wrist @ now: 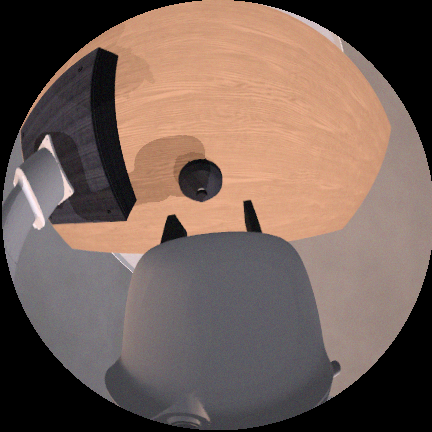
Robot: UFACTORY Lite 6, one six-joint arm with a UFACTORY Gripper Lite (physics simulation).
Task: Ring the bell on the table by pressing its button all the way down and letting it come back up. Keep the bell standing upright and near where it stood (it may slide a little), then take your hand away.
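Places are measured from the arm's base along level axes (x ahead, y left, z up), in metres.
Pixels of known places: end effector, tool point: (211, 231); arm's base, origin of the base link: (48, 175).
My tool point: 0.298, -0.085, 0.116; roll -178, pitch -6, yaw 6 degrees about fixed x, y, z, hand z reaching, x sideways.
Observation:
Ahead of a thing's pixels: the offset from my tool point to its top centre, as dx, dy, dz. Level surfaces: height alone.
A dark, round bell @[-0.012, -0.060, -0.117] (196, 172) stands upright on the wooden table, near the middle of the wrist view. Its small button @[-0.012, -0.060, -0.117] (201, 191) shows as a light-tipped stub near the lower part of its outline. My gripper (210, 208) is open, with its two black fingers apart and no object between them. The fingertips appear just below the bell in the view, one to each side of it, and look to be above the table. The exact height gap between the fingertips and the button cannot be told.
The wooden table @[dz -0.183] (260, 115) extends around the bell. A dark raised board (105, 120) lies on its left part, with the grey and white arm base (42, 175) mounted on it. Shadows fall on the table left of the bell. The table's right edge curves down past the gripper.

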